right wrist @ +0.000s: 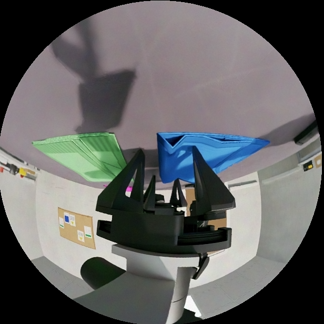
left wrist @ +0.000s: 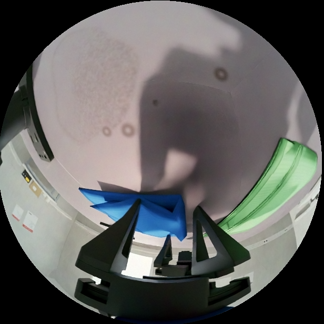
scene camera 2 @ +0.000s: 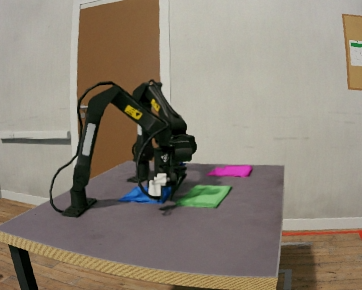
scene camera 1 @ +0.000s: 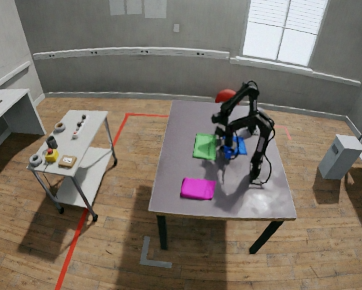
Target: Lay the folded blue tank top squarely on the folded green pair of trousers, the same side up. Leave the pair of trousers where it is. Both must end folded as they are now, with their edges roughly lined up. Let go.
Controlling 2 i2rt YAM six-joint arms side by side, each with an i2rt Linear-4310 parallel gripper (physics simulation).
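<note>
The folded blue tank top [scene camera 1: 242, 144] [scene camera 2: 134, 195] [left wrist: 160, 215] [right wrist: 220, 155] lies on the table beside the folded green pair of trousers [scene camera 1: 205, 145] [scene camera 2: 207, 196] [left wrist: 280, 185] [right wrist: 90, 155], with a narrow gap between them. The trousers lie flat. The tank top's layers gape along one edge, and it looks rumpled in the left wrist view. My left gripper [left wrist: 168, 206] is partly open, low by the tank top. My right gripper [right wrist: 166, 149] is partly open, low near the gap between the garments. No cloth shows gripped; the scene views partly hide the fingertips.
A folded magenta cloth [scene camera 1: 198, 189] [scene camera 2: 231, 171] lies on the grey table [scene camera 1: 175, 127] [scene camera 2: 225, 245], apart from the other garments. The two arms stand close together, with their grippers near each other. A white cart [scene camera 1: 95, 120] stands beside the table, and a red object [scene camera 1: 226, 95] is behind it.
</note>
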